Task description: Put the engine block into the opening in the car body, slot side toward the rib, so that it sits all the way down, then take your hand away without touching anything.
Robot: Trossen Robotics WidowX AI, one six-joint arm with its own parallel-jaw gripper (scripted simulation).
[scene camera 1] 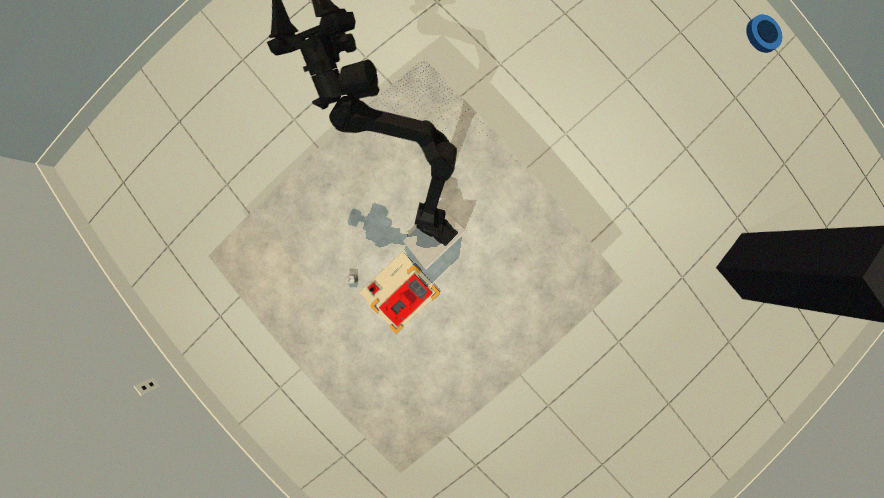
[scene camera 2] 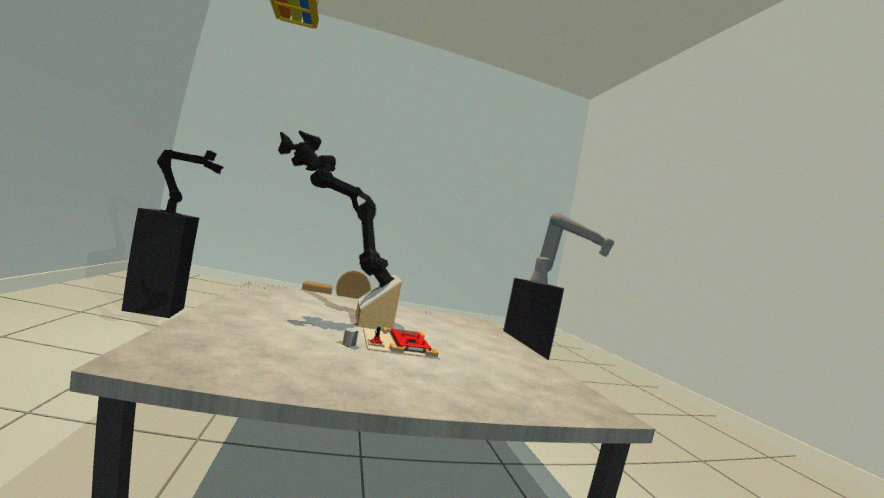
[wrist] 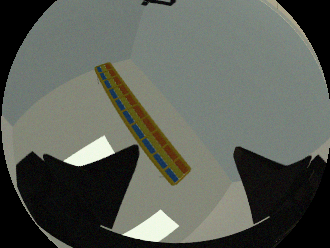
Scene:
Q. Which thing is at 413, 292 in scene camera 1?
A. A red car body.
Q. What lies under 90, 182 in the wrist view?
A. My gripper.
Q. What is my gripper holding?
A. Nothing.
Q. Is my gripper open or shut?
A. Open.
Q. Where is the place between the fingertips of my gripper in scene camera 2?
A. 289, 131

